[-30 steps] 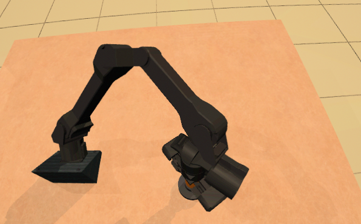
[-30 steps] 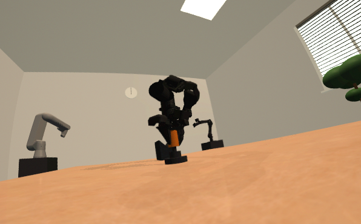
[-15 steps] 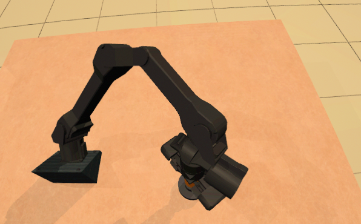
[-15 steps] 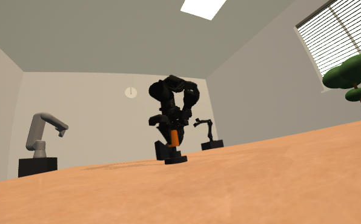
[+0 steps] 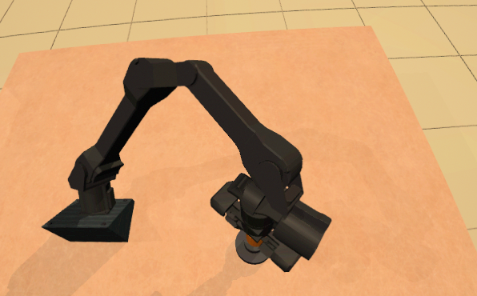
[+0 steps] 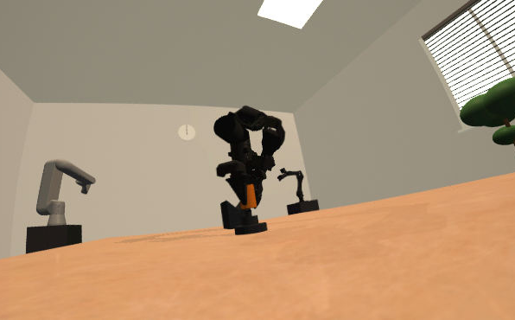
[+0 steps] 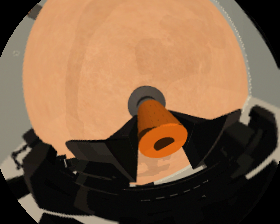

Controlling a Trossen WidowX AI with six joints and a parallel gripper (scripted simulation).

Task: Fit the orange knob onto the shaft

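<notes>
Now: gripper tip 4 cm above the dark round pedestal. From my gripper tip the other things lie so: orange knob: 2 cm above.
</notes>
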